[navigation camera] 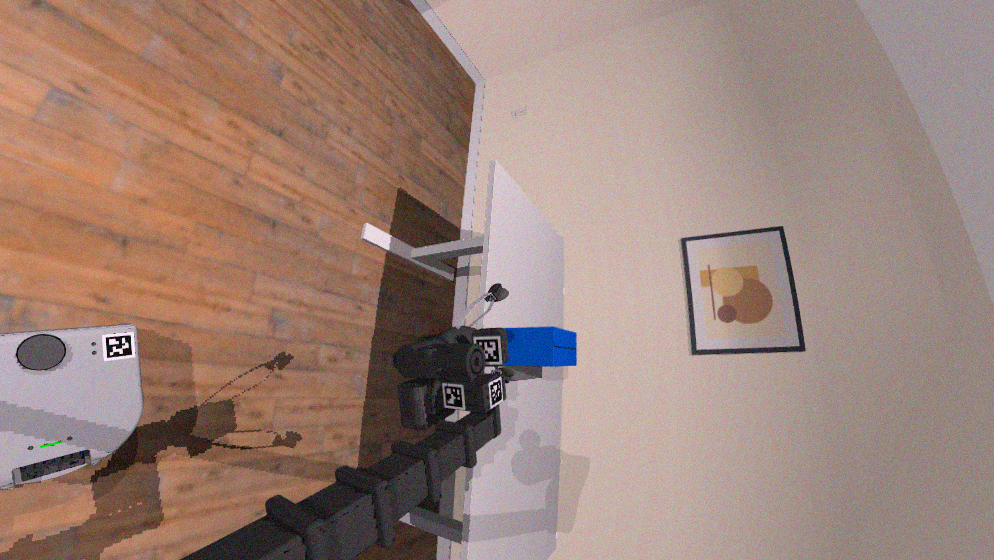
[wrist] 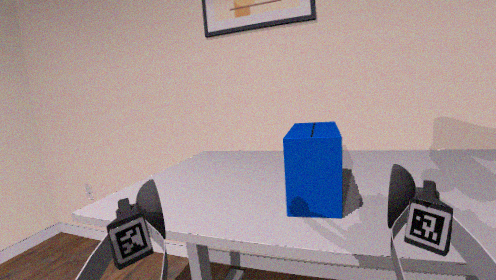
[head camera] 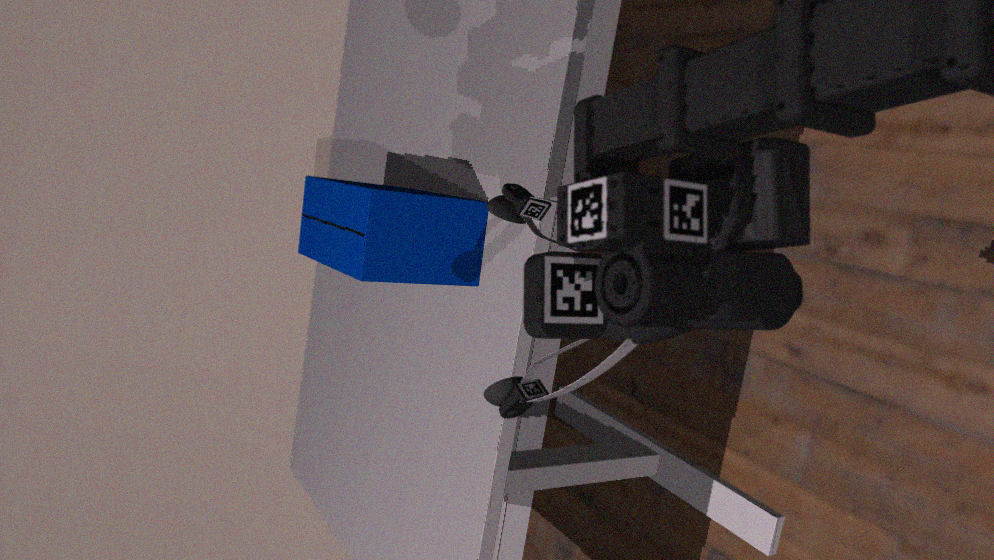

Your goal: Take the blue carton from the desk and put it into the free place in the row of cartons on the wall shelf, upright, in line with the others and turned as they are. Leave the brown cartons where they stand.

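Pixels of known places: gripper, fingertip midpoint: point(wrist: 271, 194) point(head camera: 496, 300); robot's base, link origin: point(navigation camera: 42, 350).
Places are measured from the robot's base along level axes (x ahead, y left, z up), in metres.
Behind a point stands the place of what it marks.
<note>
The blue carton point(head camera: 424, 243) {y -0.961, x -0.112, z 0.815 m} point(navigation camera: 532, 346) {y -0.960, x -0.117, z 0.831 m} point(wrist: 314, 177) {y -0.959, x -0.120, z 0.814 m} stands upright on the white desk point(head camera: 403, 417) {y -1.203, x 0.147, z 0.720 m} point(navigation camera: 521, 264) {y -1.174, x 0.157, z 0.720 m} point(wrist: 215, 195) {y -1.123, x 0.132, z 0.720 m}, a dark line across its top. My gripper point(head camera: 503, 299) {y -0.612, x -0.024, z 0.927 m} point(navigation camera: 503, 333) {y -0.612, x -0.024, z 0.927 m} point(wrist: 271, 194) {y -0.612, x -0.024, z 0.927 m} is open and empty, at the desk's front edge. Its fingertips are spread wide, short of the carton's near face. In the wrist view the carton shows between the fingers, nearer the right one. In the navigation view the wrist hides one finger and part of the carton. The wall shelf and the brown cartons do not show in these views.
The wall rises behind the desk, with a framed picture point(navigation camera: 744, 299) {y -1.673, x -0.064, z 1.545 m} point(wrist: 260, 12) {y -1.677, x -0.044, z 1.375 m} on it. The desk's leg and foot point(head camera: 744, 511) point(navigation camera: 379, 237) stand on the wooden floor point(head camera: 869, 389) {y -0.838, x 0.098, z 0.000 m} point(navigation camera: 208, 173) {y -0.382, x 0.517, z 0.000 m}. The telescoping arm point(head camera: 737, 83) {y -0.262, x -0.103, z 1.035 m} point(navigation camera: 375, 497) {y -0.164, x -0.088, z 1.043 m} reaches towards the desk.
</note>
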